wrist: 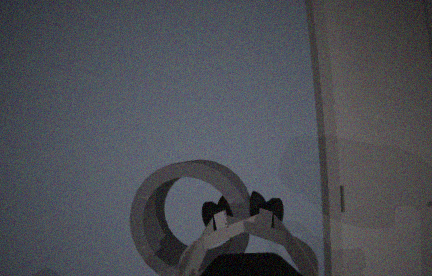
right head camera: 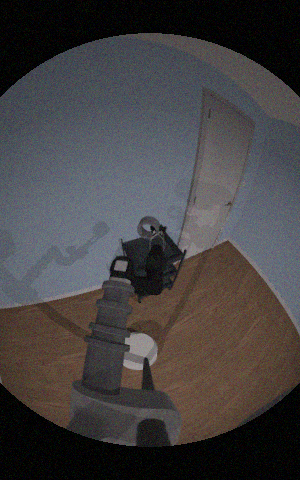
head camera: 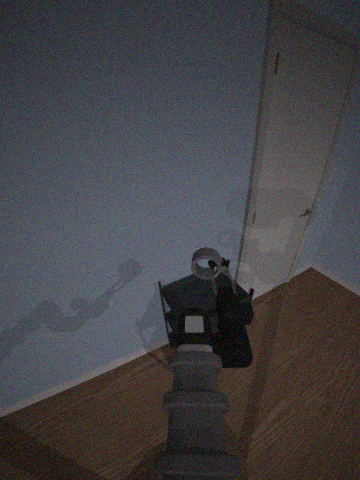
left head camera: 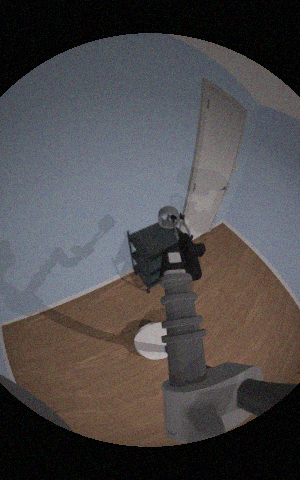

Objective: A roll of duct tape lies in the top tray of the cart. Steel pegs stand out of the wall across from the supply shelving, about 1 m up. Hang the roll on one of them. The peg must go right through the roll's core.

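Places are measured from the robot's base along level axes (x ahead, y right, z down), in centimetres.
Where they show: gripper, fingertip midpoint: (wrist: 241, 207) (right head camera: 157, 225) (head camera: 217, 258); robot's base, link origin: (right head camera: 136, 349) (left head camera: 154, 339).
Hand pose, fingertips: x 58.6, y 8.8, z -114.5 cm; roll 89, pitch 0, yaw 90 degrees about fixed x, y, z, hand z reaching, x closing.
Each offset is from my fingertips to the centre of the thing. "spot": to the spot under its first point.
The roll of duct tape, a grey ring @[dz +0.2, dx -2.3, dy -4.2 cm] (head camera: 195, 265) (left head camera: 161, 217) (right head camera: 140, 228) (wrist: 138, 220), is held upright in front of the blue wall, its open core facing the wrist camera. My gripper (head camera: 219, 263) (left head camera: 178, 217) (right head camera: 159, 230) (wrist: 241, 207) is shut on the right side of the ring, with one fingertip in the core and the other outside it. The roll appears above the cart @[spot: dz +50.9, dx +30.0, dy -12.4 cm] (head camera: 187, 292) (left head camera: 150, 239) (right head camera: 134, 249) in the head views; its dark top tray is partly hidden by the wrist. Steel pegs and supply shelving do not show in these views.
A pale door (head camera: 295, 125) (left head camera: 220, 135) (right head camera: 225, 145) (wrist: 380, 100) stands right of the roll. A white round object (left head camera: 149, 341) (right head camera: 141, 347) is on the wooden floor beside the arm (head camera: 195, 415) (left head camera: 185, 330) (right head camera: 106, 340). Arm shadows fall on the wall.
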